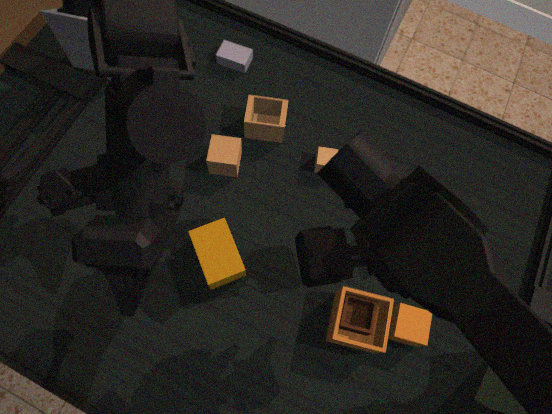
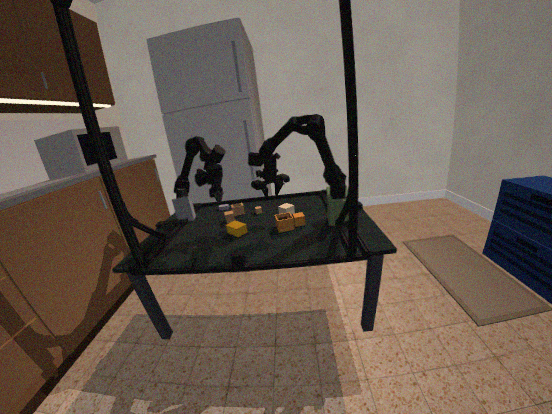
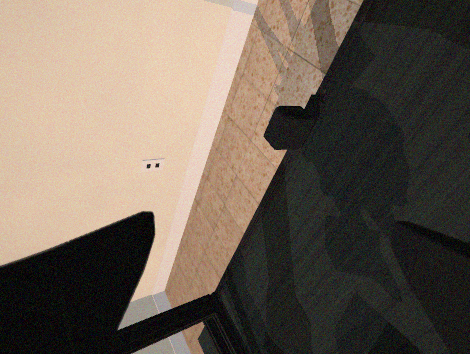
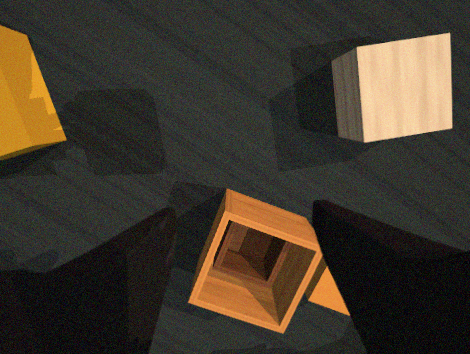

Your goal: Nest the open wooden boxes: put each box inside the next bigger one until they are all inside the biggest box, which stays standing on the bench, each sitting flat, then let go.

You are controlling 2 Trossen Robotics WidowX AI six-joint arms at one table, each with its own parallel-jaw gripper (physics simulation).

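Frame: origin at the left arm's base, x ahead, y left, z up, level; metres.
Seen in the pictures: left gripper, fingertip midpoint: (image 1: 140, 291) (image 2: 219, 196) (image 3: 272, 227); right gripper, fingertip midpoint: (image 1: 359, 254) (image 2: 271, 197) (image 4: 244, 215); left arm's base, origin of the base link: (image 1: 85, 13) (image 2: 182, 200); right arm's base, origin of the base link: (image 2: 338, 193).
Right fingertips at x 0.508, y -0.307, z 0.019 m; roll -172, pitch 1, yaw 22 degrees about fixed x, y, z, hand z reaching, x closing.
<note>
Pixels of each thing's top centre, then the offset from my right fingertips to it.
- biggest open wooden box, middle of its top: (image 4: 255, 276) (image 1: 363, 318) (image 2: 283, 216) 0.068 m right, 0.037 m ahead, 0.082 m down
- smaller open box, middle of its top: (image 4: 253, 252) (image 1: 359, 313) 0.059 m right, 0.033 m ahead, 0.099 m down
- pale wood block, middle of its top: (image 4: 406, 89) (image 2: 286, 205) 0.091 m left, 0.088 m ahead, 0.093 m down
The biggest open wooden box (image 1: 336, 324) (image 2: 284, 223) (image 4: 233, 298) stands on the dark bench at the front right. A smaller open box (image 1: 360, 314) (image 4: 249, 254) sits inside it, off toward one corner. Another open wooden box (image 1: 266, 118) (image 2: 237, 209) stands alone at the back of the bench. My right gripper (image 1: 324, 256) (image 2: 270, 186) (image 4: 244, 212) is open and empty, and it hangs well above the bench just behind the nested boxes. My left gripper (image 1: 122, 263) (image 2: 213, 190) is open and empty, raised over the bench's left side and far from the boxes.
Solid blocks lie about: an orange one (image 1: 412, 324) (image 4: 326, 293) touches the biggest box, a yellow one (image 1: 217, 252) lies mid-bench, tan ones (image 1: 224, 155) (image 1: 324, 157) lie farther back, and a lavender one (image 1: 234, 55) is at the back. A pale wood block (image 4: 374, 91) (image 2: 286, 208) sits behind the biggest box.
</note>
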